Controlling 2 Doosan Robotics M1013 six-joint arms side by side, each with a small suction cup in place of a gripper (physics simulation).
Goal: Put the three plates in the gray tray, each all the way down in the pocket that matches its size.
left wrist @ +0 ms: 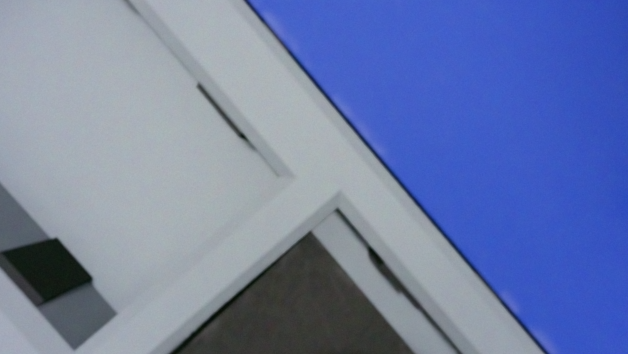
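Places are measured from the left arm's base along level axes (x ahead, y left, z up), in millimetres.
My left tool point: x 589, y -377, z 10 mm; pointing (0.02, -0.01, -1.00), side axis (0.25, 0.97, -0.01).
Behind a point stands the place of what it marks.
The gray tray (pixel 313 145) {x 513, y -364, z 23 mm} fills the left wrist view at close range. The blue plate (pixel 480 130) {x 519, y -326, z 19 mm} fills the upper right, with a thin dark gap along the tray wall. A dark gray-brown plate (pixel 305 300) {x 549, y -375, z 16 mm} shows in part at the bottom, within the outline of the lower pocket. Its left edge runs close along the dividing wall, and a strip of pocket floor shows on its right. I cannot tell whether it lies flat on that floor. My left suction cup is outside the picture; the dark plate's place under the camera fits being held on it. The red plate and right suction cup do not show.
The neighboring pocket (pixel 115 135) {x 495, y -417, z 3 mm} at the upper left shows its pale floor. A black block (pixel 50 270) {x 527, y -436, z 12 mm} sits along its left wall, and a narrow dark slot (pixel 220 110) {x 500, y -383, z 20 mm} shows at its right wall. The dividing wall (pixel 225 250) {x 531, y -389, z 23 mm} separates the two pockets.
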